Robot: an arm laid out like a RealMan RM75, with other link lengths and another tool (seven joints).
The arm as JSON. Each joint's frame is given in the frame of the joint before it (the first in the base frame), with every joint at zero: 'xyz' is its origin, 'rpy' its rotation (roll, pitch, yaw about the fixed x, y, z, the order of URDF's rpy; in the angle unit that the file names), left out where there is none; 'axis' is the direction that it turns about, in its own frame. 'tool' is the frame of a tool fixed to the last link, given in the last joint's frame.
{
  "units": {
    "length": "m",
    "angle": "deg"
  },
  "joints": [
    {
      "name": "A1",
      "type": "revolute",
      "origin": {
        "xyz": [
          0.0,
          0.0,
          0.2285
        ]
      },
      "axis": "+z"
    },
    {
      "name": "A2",
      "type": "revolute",
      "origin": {
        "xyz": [
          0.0,
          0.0,
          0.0
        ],
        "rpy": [
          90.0,
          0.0,
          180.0
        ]
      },
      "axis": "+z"
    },
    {
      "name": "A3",
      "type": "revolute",
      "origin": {
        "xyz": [
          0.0,
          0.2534,
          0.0
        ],
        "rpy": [
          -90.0,
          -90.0,
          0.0
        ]
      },
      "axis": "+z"
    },
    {
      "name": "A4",
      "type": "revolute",
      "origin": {
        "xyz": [
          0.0,
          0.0,
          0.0
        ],
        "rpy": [
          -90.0,
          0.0,
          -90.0
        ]
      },
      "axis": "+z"
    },
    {
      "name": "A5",
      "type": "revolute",
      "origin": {
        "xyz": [
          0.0,
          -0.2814,
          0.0
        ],
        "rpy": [
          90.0,
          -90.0,
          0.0
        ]
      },
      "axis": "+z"
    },
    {
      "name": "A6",
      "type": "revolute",
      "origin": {
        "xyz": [
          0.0,
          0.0,
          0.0
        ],
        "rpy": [
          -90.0,
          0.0,
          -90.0
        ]
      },
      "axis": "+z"
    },
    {
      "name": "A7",
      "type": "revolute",
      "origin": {
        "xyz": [
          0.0,
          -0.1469,
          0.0
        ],
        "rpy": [
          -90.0,
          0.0,
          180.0
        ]
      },
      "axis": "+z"
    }
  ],
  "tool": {
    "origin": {
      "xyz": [
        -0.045,
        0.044,
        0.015
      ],
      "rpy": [
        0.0,
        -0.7,
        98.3
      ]
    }
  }
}
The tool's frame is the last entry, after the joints.
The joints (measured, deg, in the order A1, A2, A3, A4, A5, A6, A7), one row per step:
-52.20 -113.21 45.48 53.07 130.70 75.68 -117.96
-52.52 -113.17 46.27 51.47 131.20 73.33 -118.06
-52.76 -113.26 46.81 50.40 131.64 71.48 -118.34
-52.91 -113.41 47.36 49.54 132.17 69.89 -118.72
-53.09 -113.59 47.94 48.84 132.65 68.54 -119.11
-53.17 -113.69 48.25 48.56 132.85 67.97 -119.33
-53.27 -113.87 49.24 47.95 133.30 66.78 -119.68
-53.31 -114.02 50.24 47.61 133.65 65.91 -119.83
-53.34 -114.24 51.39 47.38 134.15 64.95 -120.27
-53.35 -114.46 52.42 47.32 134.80 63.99 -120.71
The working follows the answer.
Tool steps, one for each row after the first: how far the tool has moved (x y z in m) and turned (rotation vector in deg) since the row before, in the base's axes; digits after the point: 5 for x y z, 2 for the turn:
-0.00402 0.00467 -0.00584 0.75 0.71 0.87
-0.00282 0.00336 -0.00441 0.67 0.44 0.77
-0.00294 0.00250 -0.00456 0.50 0.50 0.77
-0.00159 0.00199 -0.00466 0.35 0.49 0.58
-0.00042 0.00076 -0.00237 0.10 0.21 0.24
-0.00091 0.00119 -0.00619 0.05 0.81 0.35
0.00022 0.00056 -0.00527 -0.05 0.88 0.00
0.00049 0.00050 -0.00576 -0.01 0.96 0.11
0.00061 0.00058 -0.00441 0.18 1.04 0.05

Tool pose at each row, in the base's axes (x y z in m, rotation vector in deg; rounded; the steps above come from the unrounded poses):
-0.11807 0.58800 0.10067 -92.48 -134.19 -40.79
-0.12209 0.59267 0.09483 -91.04 -133.71 -40.71
-0.12492 0.59603 0.09043 -89.78 -133.41 -40.83
-0.12785 0.59853 0.08586 -88.59 -133.17 -40.71
-0.12945 0.60052 0.08120 -87.72 -132.92 -40.49
-0.12986 0.60127 0.07883 -87.37 -132.84 -40.34
-0.13078 0.60246 0.07264 -86.92 -132.43 -39.56
-0.13055 0.60302 0.06737 -86.94 -131.82 -38.71
-0.13007 0.60352 0.06161 -86.80 -131.19 -37.79
-0.12946 0.60410 0.05720 -86.65 -130.34 -37.04

